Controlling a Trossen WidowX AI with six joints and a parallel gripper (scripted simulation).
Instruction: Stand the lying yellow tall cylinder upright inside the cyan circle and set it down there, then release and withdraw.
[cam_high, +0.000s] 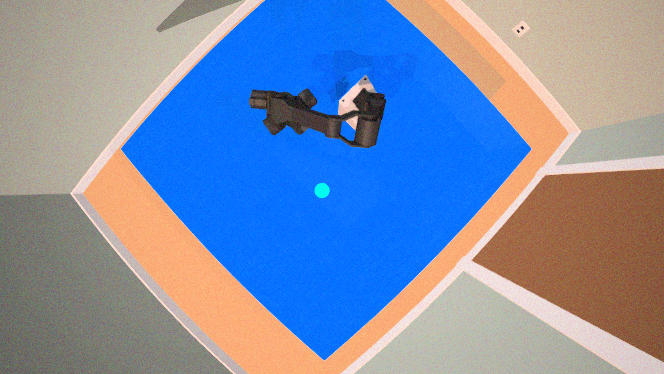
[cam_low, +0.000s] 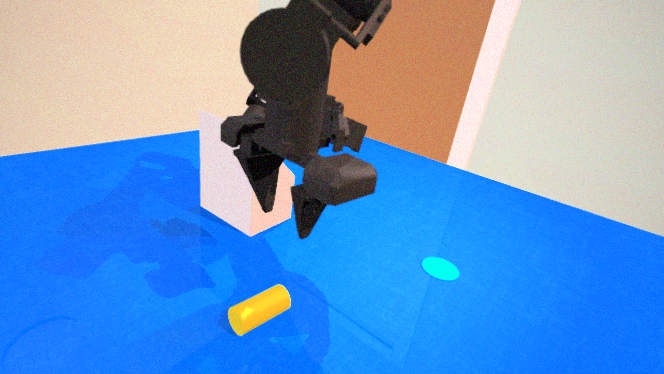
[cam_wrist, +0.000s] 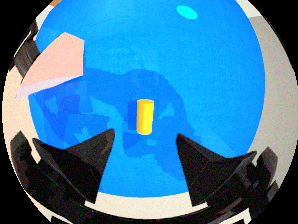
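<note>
Right now the yellow tall cylinder is 10 mm behind my gripper tip, 20 mm to the right of it and 110 mm below it. The rest, counted from my gripper tip: cyan circle (140 mm ahead, 240 mm to the left, 120 mm below).
</note>
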